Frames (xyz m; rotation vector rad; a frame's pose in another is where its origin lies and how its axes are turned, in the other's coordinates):
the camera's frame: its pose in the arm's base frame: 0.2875 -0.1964 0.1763 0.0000 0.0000 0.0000
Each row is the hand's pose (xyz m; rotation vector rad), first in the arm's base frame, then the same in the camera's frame.
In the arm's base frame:
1: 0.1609 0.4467 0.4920 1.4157 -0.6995 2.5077
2: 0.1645 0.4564 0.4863 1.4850 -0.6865 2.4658
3: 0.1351 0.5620 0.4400 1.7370 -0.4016 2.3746
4: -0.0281 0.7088 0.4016 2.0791 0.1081 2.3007
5: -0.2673 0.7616 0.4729 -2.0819 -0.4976 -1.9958
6: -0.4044 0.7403 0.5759 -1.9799 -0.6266 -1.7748
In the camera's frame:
1: -0.1266 0.6431 0.3157 1.4157 -0.6995 2.5077
2: -0.1230 0.6528 0.3100 1.4850 -0.6865 2.4658
3: -0.1524 0.7584 0.2637 1.7370 -0.4016 2.3746
4: -0.3156 0.9052 0.2253 2.0791 0.1081 2.3007
5: -0.5548 0.9580 0.2966 -2.0819 -0.4976 -1.9958
6: -0.6919 0.9367 0.3996 -1.9799 -0.6266 -1.7748

